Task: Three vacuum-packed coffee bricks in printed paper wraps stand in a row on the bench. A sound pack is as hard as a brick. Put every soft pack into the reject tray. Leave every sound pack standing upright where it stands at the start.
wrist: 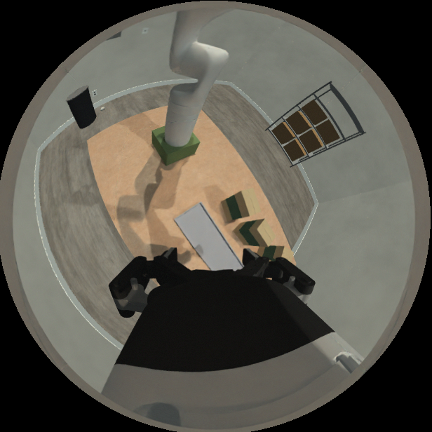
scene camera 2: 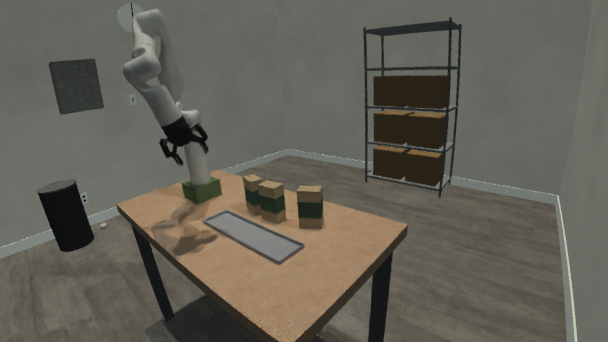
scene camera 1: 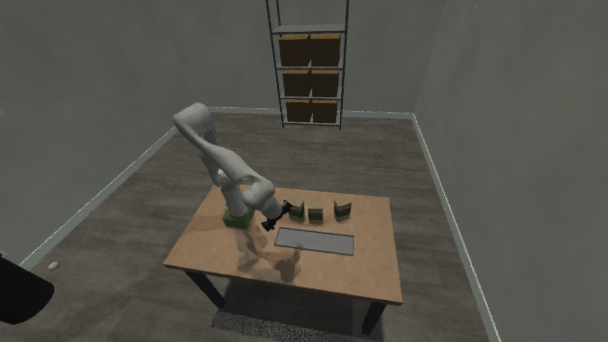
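Seen in the pictures: gripper, fingertip midpoint: [scene camera 2: 194, 158] [scene camera 1: 281, 219]; arm's base at its link origin: [scene camera 2: 201, 181] [scene camera 1: 239, 210].
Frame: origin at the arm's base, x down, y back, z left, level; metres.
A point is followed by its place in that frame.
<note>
Three coffee packs with tan ends and a dark green band stand upright in a row behind the tray: the left pack [scene camera 1: 296, 210] {x -0.031, y -0.336, z 0.035 m} [scene camera 2: 252, 196] {x -0.006, y -0.357, z 0.034 m} [wrist: 240, 206], the middle pack [scene camera 1: 315, 213] {x -0.021, y -0.441, z 0.041 m} [scene camera 2: 272, 202] {x -0.009, y -0.466, z 0.041 m} [wrist: 254, 233] and the right pack [scene camera 1: 342, 210] {x -0.018, y -0.583, z 0.089 m} [scene camera 2: 310, 207] {x -0.007, y -0.599, z 0.095 m} [wrist: 271, 251]. The left and middle packs stand closer together. Which packs are soft cannot be told by sight. The flat grey reject tray [scene camera 1: 315, 241] {x 0.072, y -0.460, z -0.073 m} [scene camera 2: 254, 237] {x 0.072, y -0.490, z -0.071 m} [wrist: 207, 235] is empty. My gripper [scene camera 1: 278, 216] {x -0.200, y -0.326, z -0.156 m} [scene camera 2: 193, 156] {x -0.200, y -0.326, z -0.156 m} [wrist: 210, 255] is open and empty, high above the bench. It partly hides the right pack in the wrist view.
The arm's green base block [scene camera 1: 238, 218] {x 0.002, y -0.018, z -0.052 m} [scene camera 2: 202, 190] {x 0.022, y -0.057, z -0.028 m} [wrist: 175, 149] sits on the wooden bench [scene camera 1: 210, 250] {x 0.075, y 0.085, z -0.228 m} [scene camera 2: 340, 260] {x 0.075, y -0.787, z 0.009 m}, left of the packs. A shelf rack [scene camera 1: 310, 29] [scene camera 2: 365, 105] with brown boxes stands beyond the bench. A black bin [scene camera 2: 66, 215] [wrist: 82, 108] stands on the floor.
</note>
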